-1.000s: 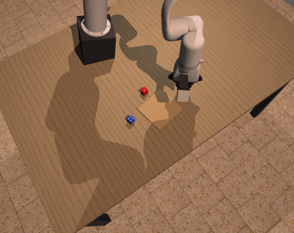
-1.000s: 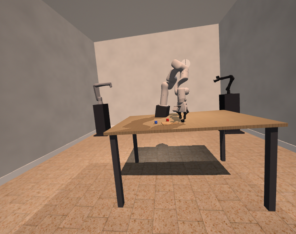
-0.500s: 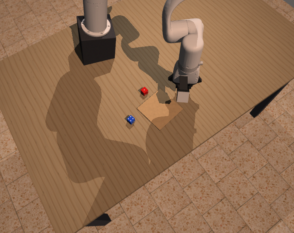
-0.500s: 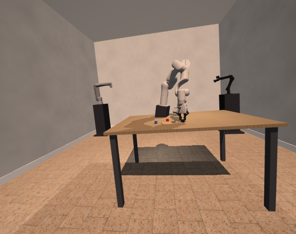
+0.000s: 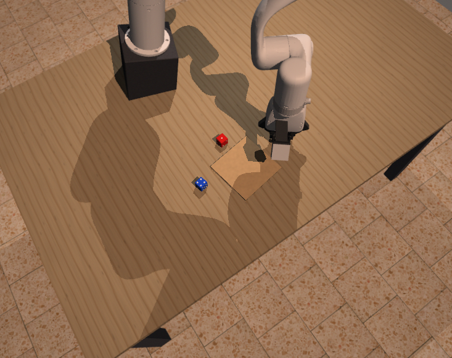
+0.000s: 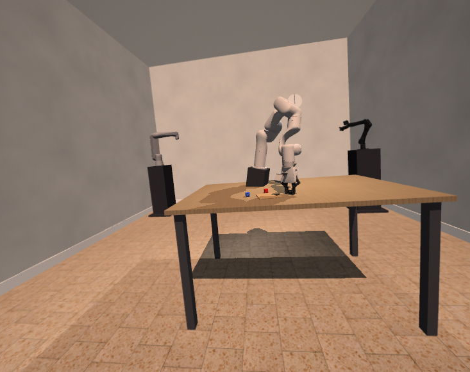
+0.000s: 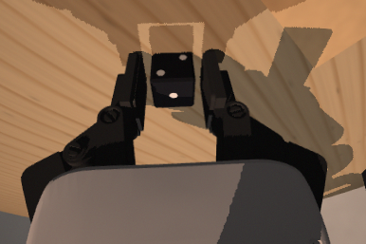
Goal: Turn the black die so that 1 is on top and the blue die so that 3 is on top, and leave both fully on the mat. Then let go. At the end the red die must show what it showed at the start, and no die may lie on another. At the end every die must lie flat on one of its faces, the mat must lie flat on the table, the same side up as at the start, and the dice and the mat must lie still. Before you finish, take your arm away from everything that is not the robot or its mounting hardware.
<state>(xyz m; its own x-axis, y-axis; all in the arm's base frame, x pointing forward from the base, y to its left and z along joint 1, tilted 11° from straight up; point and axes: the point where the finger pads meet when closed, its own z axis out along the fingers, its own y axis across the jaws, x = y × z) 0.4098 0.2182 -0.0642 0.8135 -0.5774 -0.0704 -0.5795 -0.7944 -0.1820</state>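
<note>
My hand is 1 cm above the black die. The rest, counted from my hand: tan mat: 2 cm ahead, 13 cm to the right, 2 cm below; red die: 8 cm behind, 15 cm to the right, 1 cm below; blue die: 1 cm ahead, 27 cm to the right, 1 cm below.
</note>
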